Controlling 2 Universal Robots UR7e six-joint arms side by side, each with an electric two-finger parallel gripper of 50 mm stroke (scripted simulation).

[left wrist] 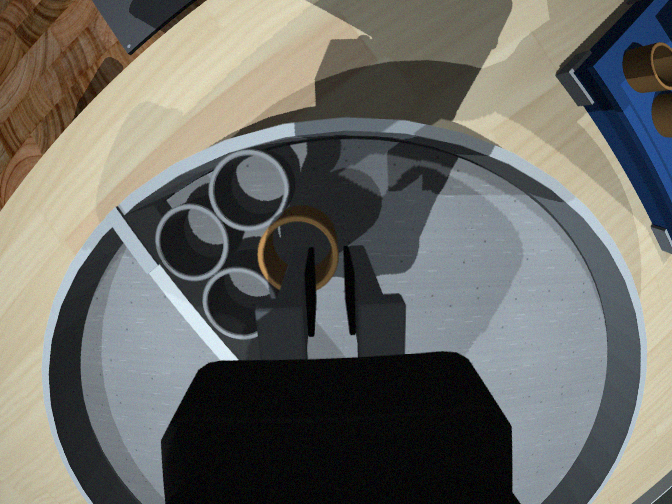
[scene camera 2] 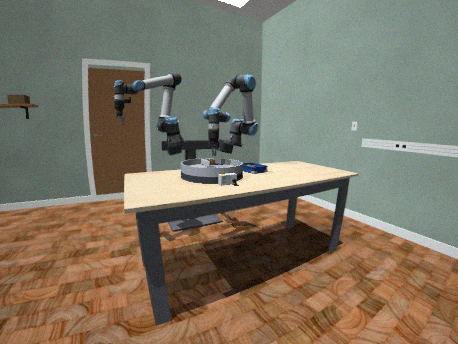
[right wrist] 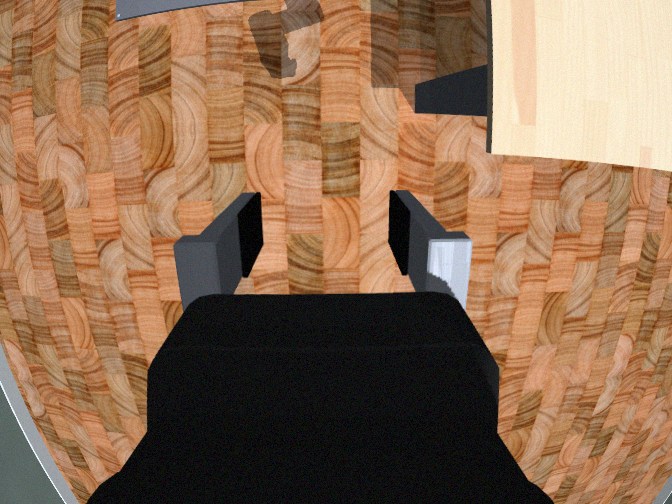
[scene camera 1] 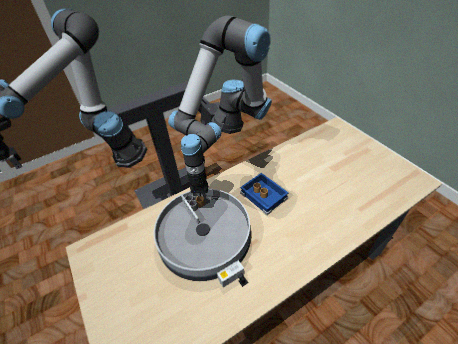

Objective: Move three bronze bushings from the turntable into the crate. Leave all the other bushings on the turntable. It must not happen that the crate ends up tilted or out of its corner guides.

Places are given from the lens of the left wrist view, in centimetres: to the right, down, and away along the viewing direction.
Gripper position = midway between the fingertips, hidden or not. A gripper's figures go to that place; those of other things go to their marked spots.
my left gripper (left wrist: pixel 329 273): 0, 1, 16
bronze bushing (left wrist: pixel 272 266): -3, 1, 21
grey bushing (left wrist: pixel 174 251): -8, 0, 21
grey bushing (left wrist: pixel 230 318): -6, 4, 22
